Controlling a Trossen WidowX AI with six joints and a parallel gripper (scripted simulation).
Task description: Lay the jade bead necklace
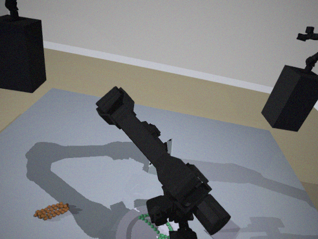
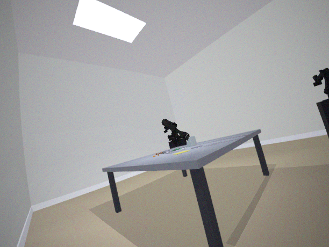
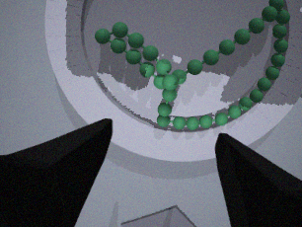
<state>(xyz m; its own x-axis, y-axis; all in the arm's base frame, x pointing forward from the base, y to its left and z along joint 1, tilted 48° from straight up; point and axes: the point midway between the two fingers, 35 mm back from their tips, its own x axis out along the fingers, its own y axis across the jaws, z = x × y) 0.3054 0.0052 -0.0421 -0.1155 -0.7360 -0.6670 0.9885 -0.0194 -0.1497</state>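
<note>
Right now my gripper tip is 50 mm to the left of the round bead board and 40 mm above it. The rest, counted from my gripper tip: yellow strip (190 mm ahead, 170 mm to the left, 50 mm below); flat grey square (50 mm behind, 180 mm to the left, 50 mm below).
</note>
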